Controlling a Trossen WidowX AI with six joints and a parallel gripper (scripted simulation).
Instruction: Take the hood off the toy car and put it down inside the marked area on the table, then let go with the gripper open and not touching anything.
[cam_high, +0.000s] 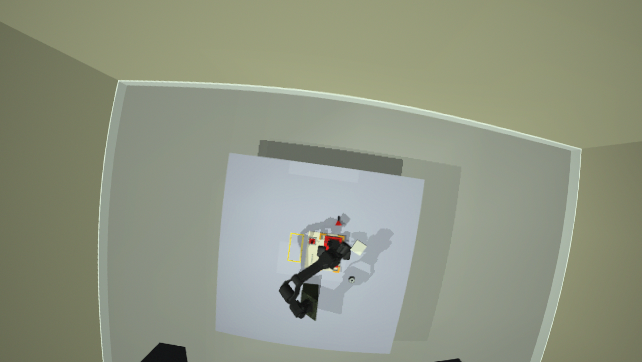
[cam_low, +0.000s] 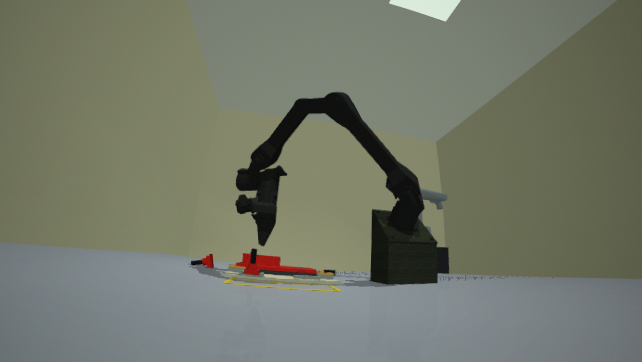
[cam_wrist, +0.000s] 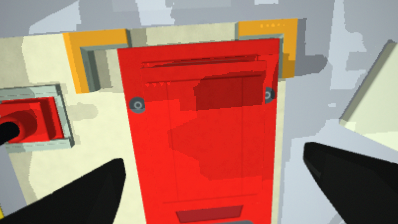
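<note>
Right now the red hood is 40 mm below my gripper tip. Also, from my gripper tip: white square piece (170 mm to the right, 70 mm below, 20 mm behind); then ring (240 mm behind, 130 mm to the right, 70 mm below).
</note>
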